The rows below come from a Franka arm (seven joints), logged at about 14 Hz.
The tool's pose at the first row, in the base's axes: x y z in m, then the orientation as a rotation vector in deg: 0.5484 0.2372 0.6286 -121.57 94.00 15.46
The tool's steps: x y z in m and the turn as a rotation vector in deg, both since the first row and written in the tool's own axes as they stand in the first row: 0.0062 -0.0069 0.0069 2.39 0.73 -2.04; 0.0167 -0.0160 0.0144 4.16 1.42 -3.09; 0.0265 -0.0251 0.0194 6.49 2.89 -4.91; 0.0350 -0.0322 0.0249 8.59 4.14 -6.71; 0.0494 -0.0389 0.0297 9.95 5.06 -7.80; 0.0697 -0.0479 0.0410 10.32 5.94 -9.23; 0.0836 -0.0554 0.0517 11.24 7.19 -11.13; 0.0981 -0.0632 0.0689 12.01 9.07 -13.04; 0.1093 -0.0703 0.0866 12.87 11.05 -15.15; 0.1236 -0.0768 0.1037 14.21 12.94 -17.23; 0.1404 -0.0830 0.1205 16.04 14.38 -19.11; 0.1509 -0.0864 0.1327 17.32 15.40 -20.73; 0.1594 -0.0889 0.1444 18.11 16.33 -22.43
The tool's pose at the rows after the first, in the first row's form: 0.5575 0.2363 0.6215 -121.67 91.67 12.01; 0.5699 0.2324 0.6126 -121.43 90.52 9.47; 0.5819 0.2280 0.6062 -121.61 88.79 5.44; 0.5916 0.2245 0.5994 -121.77 86.97 1.87; 0.6025 0.2155 0.5907 -121.84 85.91 -0.51; 0.6180 0.2048 0.5744 -122.87 84.66 -2.16; 0.6302 0.1991 0.5609 -123.90 82.91 -4.78; 0.6436 0.1959 0.5414 -125.25 81.43 -7.94; 0.6555 0.1956 0.5228 -126.62 79.70 -11.35; 0.6675 0.1923 0.5032 -127.46 77.81 -15.03; 0.6800 0.1866 0.4828 -127.53 75.81 -18.51; 0.6875 0.1837 0.4685 -127.71 74.04 -21.04; 0.6936 0.1822 0.4552 -128.29 72.22 -23.12
